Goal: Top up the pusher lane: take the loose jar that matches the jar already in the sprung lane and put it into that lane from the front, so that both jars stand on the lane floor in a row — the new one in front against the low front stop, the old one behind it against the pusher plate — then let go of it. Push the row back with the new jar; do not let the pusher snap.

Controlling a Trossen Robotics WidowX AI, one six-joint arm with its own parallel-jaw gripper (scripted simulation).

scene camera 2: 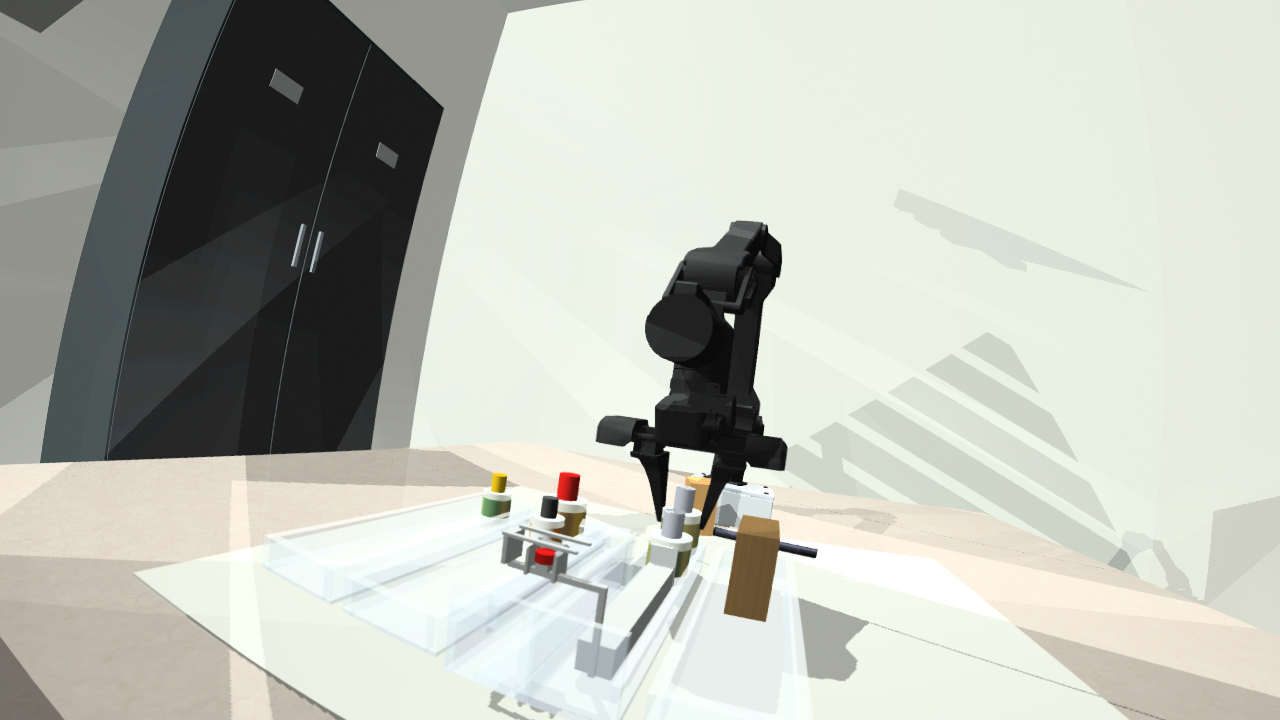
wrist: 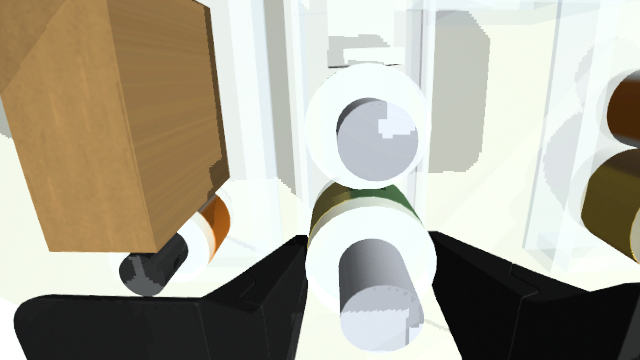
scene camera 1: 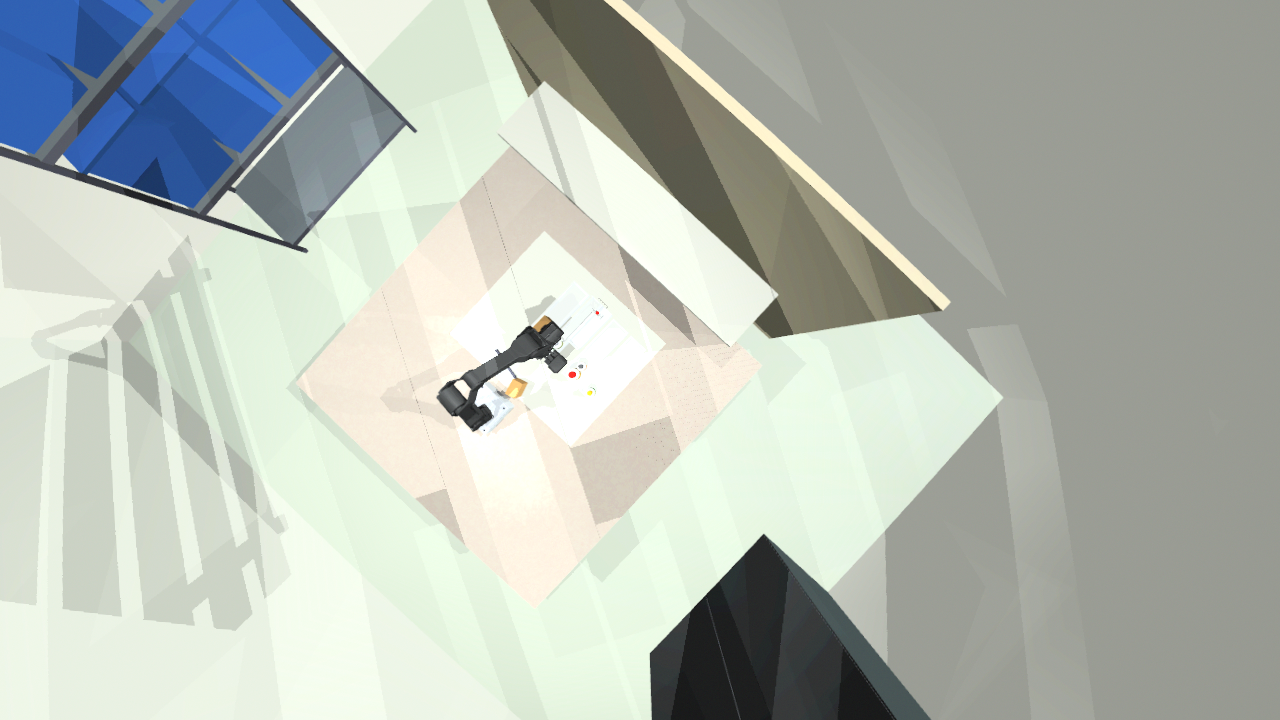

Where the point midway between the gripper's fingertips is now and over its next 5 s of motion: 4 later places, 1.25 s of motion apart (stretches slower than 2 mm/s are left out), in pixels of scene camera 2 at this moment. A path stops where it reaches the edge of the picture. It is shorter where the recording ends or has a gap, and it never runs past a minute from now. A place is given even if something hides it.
My gripper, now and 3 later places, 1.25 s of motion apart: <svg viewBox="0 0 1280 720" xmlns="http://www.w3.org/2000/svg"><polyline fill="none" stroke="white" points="680,525 679,536 679,539 685,517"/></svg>
